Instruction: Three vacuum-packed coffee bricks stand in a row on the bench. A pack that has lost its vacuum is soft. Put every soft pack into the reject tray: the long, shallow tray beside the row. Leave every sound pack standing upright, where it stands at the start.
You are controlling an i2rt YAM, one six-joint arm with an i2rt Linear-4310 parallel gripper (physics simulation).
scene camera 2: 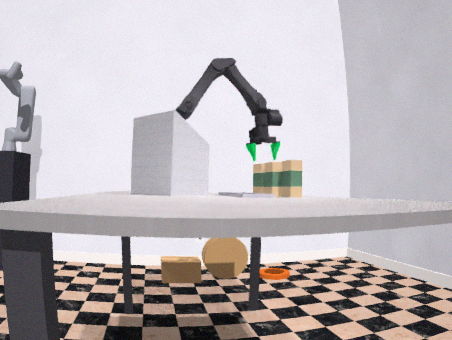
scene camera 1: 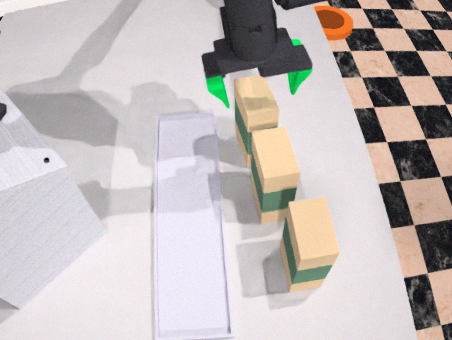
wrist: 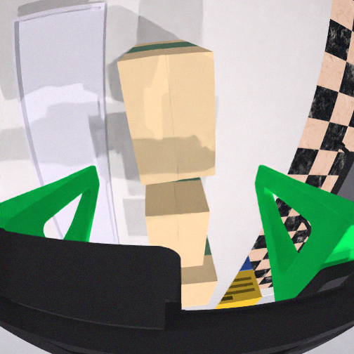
Labels:
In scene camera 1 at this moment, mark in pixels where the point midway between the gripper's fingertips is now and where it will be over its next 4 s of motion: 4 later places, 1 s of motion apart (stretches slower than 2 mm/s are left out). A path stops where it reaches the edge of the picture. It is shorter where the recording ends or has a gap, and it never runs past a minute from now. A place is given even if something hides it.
My gripper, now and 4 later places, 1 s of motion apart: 260,98; 252,104; 205,102; 144,161; 168,179

